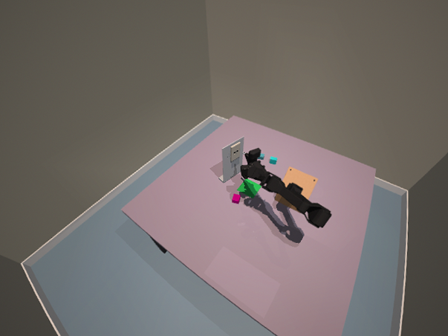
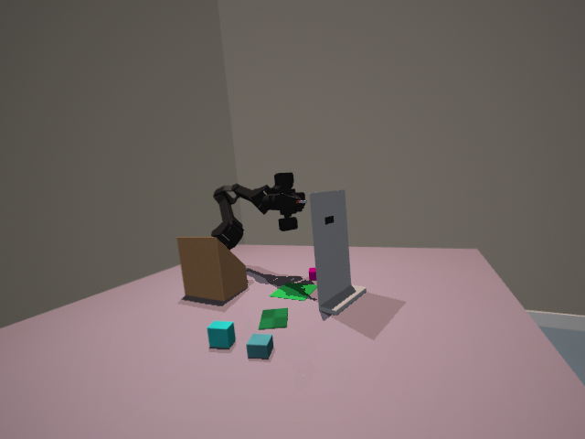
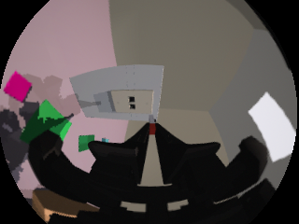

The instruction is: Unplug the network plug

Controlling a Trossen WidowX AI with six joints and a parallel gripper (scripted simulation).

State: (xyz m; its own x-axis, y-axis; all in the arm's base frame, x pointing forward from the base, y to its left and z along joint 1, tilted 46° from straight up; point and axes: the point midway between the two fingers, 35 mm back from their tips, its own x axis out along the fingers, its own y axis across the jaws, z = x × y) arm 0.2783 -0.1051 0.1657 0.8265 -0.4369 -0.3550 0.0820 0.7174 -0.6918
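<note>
Right now my gripper tip is 50 mm past the bright green square and 280 mm above it. The rest, counted from my gripper tip: network plug right at my gripper tip; then grey upright panel 100 mm ahead, 40 mm to the right, 140 mm below.
</note>
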